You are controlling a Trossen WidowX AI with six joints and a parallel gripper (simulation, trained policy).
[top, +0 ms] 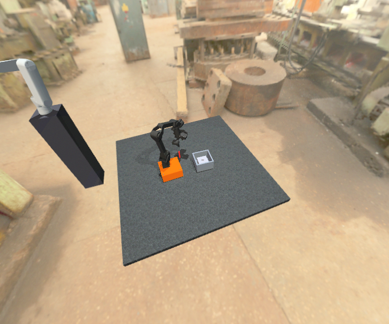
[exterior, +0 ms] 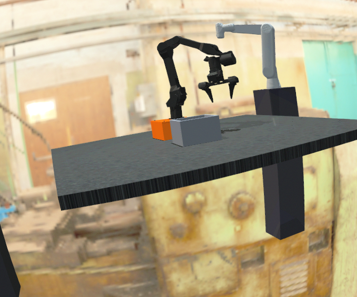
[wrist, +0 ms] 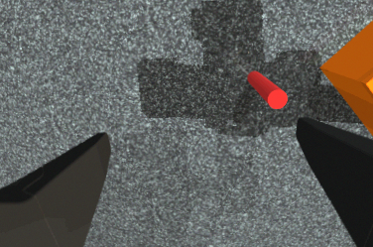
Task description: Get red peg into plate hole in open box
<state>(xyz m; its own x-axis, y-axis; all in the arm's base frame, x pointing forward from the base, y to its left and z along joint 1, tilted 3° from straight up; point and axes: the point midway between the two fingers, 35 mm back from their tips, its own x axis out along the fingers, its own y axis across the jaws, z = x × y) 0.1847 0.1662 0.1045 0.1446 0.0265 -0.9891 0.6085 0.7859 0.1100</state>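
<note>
Right now my gripper tip is 10 cm above the red peg, 4 cm to the left of it and 4 cm past it. From my gripper tip the other things lie so: grey box 20 cm to the right, 15 cm ahead, 12 cm below.
</note>
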